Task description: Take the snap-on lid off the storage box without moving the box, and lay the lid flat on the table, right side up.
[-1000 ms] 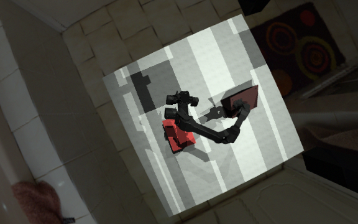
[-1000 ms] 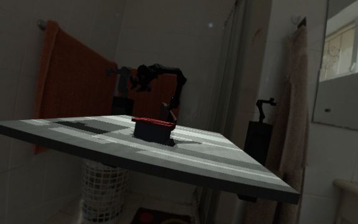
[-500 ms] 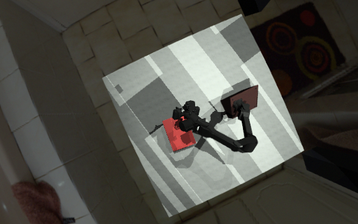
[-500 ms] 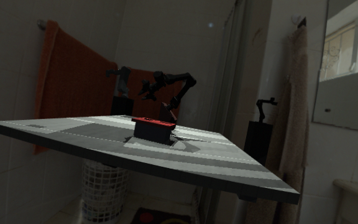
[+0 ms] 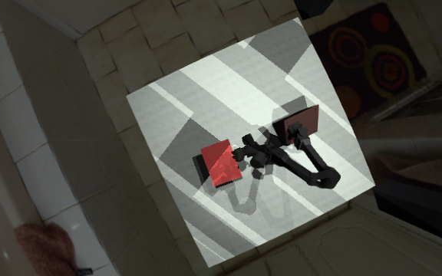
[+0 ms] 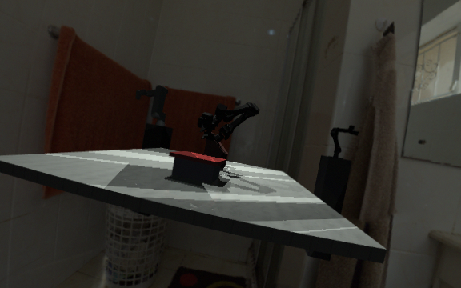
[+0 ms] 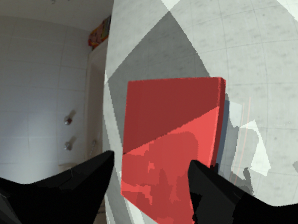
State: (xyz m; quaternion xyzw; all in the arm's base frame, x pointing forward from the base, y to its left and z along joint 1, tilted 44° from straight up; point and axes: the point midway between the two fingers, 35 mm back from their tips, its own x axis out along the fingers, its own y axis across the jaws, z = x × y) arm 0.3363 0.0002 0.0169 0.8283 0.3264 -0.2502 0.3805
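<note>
Right now the red lid is 11 cm below my gripper tip, 9 cm ahead of it and 5 cm to the left of it. Round my gripper tip: grey-blue storage box (16 cm below, 9 cm ahead, 5 cm to the left).
</note>
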